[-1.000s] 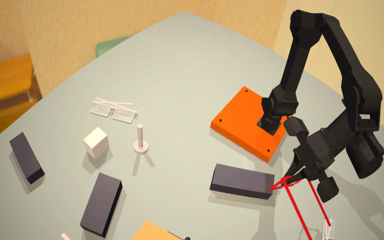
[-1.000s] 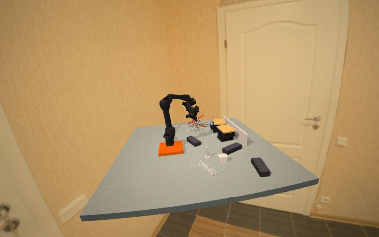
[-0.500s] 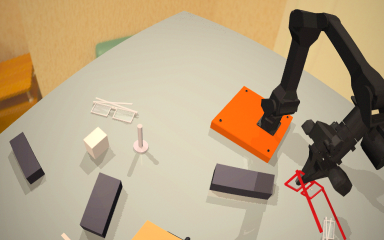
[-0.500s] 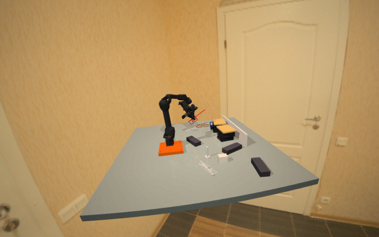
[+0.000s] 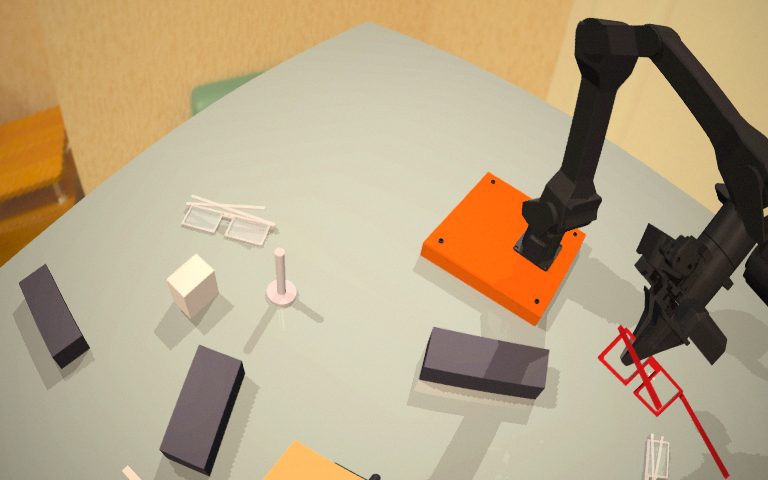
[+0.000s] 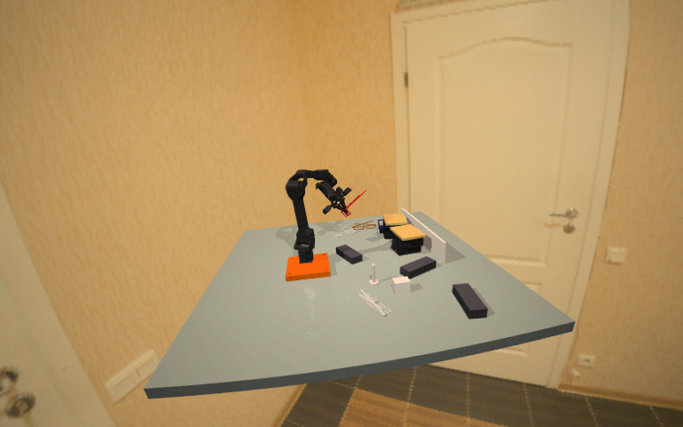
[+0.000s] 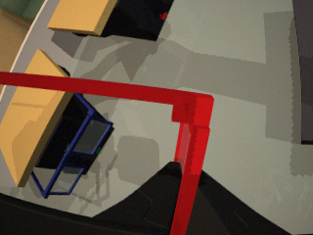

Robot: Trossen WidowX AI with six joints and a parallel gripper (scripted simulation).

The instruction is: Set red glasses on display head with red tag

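Right now my gripper tip is 26 cm short of the tan-topped display head, 14 cm to the left of it and 14 cm above it. The rest, counted from my gripper tip: peg stand 6 cm ahead, 41 cm to the right, 17 cm below; white panel 39 cm ahead, 2 cm to the right, 14 cm below; white cube 15 cm ahead, 49 cm to the right, 17 cm below.
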